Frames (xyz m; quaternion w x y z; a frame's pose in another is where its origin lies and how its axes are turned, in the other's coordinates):
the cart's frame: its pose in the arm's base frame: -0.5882 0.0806 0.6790 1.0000 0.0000 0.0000 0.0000
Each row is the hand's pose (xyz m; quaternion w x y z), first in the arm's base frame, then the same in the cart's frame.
Working: the arm's base frame: its pose in the cart's frame: 0.5882 -0.0806 -0.6790 1.0000 0.0000 0.0000 0.0000

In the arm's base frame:
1: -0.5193 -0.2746 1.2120 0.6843 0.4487 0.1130 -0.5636
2: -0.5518 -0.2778 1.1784 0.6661 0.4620 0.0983 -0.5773
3: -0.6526 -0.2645 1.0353 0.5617 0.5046 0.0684 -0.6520
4: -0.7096 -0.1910 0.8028 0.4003 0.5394 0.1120 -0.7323
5: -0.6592 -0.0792 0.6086 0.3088 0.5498 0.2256 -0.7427
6: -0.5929 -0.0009 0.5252 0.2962 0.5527 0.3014 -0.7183
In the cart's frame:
1: 0.0689 -0.3552 0.5330 0.6843 0.4487 0.1130 -0.5636
2: 0.0364 -0.3584 0.4994 0.6661 0.4620 0.0983 -0.5773
3: -0.0644 -0.3451 0.3563 0.5617 0.5046 0.0684 -0.6520
4: -0.1214 -0.2716 0.1238 0.4003 0.5394 0.1120 -0.7323
5: -0.0710 -0.1598 -0.0704 0.3088 0.5498 0.2256 -0.7426
6: -0.0047 -0.0815 -0.1538 0.2962 0.5527 0.3014 -0.7183

